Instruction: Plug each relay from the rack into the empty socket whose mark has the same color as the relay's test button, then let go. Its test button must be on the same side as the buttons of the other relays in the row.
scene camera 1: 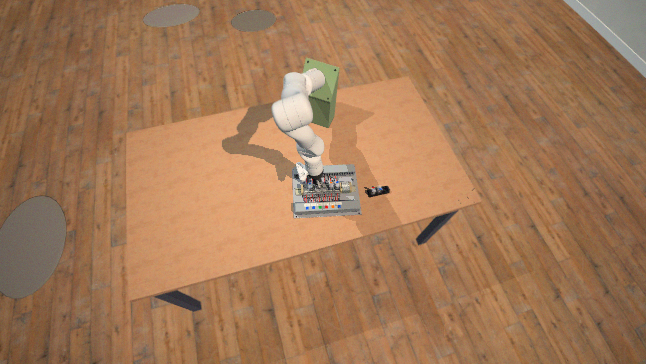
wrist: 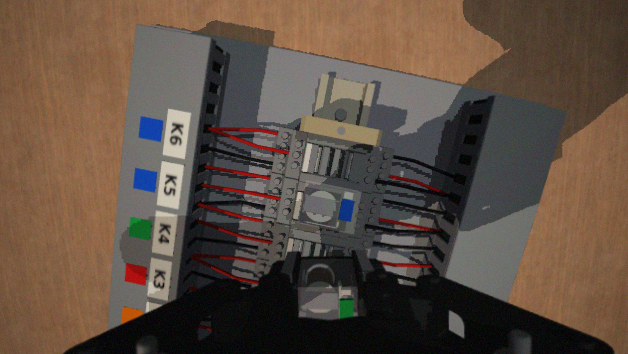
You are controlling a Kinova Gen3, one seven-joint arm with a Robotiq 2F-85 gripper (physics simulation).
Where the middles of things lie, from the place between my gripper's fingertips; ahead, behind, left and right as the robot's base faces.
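Scene:
Relative to the grey socket panel (scene camera 1: 297, 183), my gripper is 60 mm above, 30 mm short of it and 30 mm to the right of it. Beige end stop (wrist: 310, 124), counted from my hand: 30 mm below, 40 mm behind, 60 mm to the right.

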